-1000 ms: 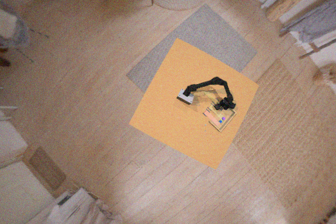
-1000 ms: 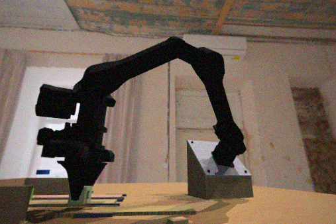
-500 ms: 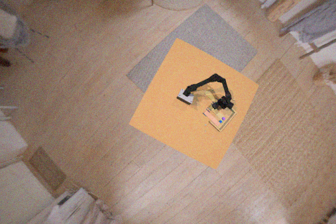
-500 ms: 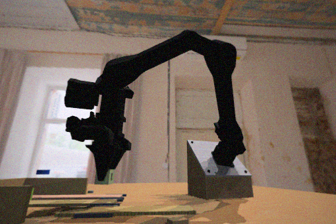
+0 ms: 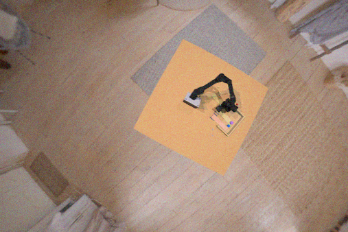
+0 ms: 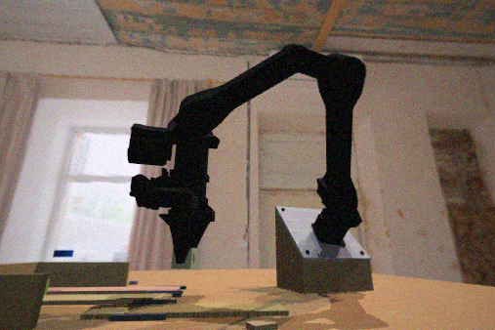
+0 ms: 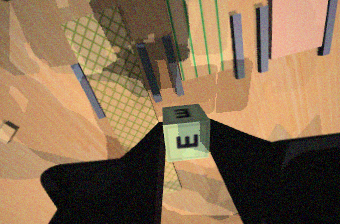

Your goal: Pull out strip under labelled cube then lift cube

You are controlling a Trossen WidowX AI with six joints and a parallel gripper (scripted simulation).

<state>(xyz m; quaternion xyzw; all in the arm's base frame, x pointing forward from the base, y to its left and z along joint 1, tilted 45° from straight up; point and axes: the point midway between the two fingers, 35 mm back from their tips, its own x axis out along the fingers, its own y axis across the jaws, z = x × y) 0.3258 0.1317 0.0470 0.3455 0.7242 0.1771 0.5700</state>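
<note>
The green cross-hatched strip lies 6 cm to the left of my gripper tip, 6 cm below it and 1 cm behind it. Round my gripper tip: cube: 1 cm above.
</note>
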